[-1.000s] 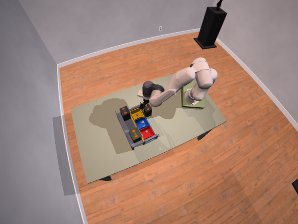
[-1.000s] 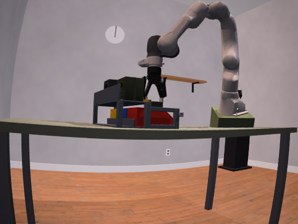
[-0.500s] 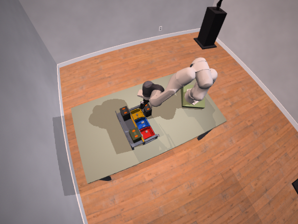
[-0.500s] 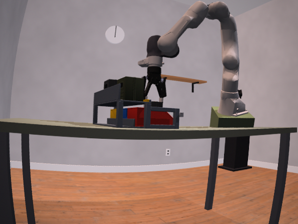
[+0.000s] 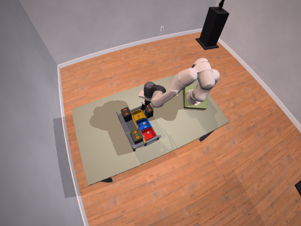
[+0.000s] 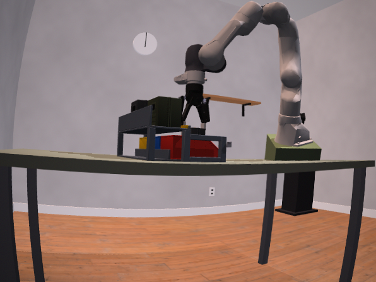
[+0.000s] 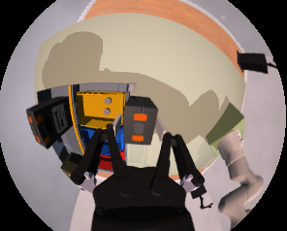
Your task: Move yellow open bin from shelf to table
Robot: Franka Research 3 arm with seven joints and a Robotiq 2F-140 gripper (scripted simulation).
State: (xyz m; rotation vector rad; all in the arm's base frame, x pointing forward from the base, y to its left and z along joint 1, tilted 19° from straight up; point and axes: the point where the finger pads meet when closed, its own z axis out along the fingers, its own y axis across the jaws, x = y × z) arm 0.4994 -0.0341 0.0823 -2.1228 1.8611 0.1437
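Right now the black box is 5 cm below my hand. Also, from my hand: yellow bin 13 cm ahead, 1 cm to the left, 7 cm below; red bin 10 cm ahead, 24 cm to the left, 7 cm below; blue bin 11 cm ahead, 12 cm to the left, 7 cm below.
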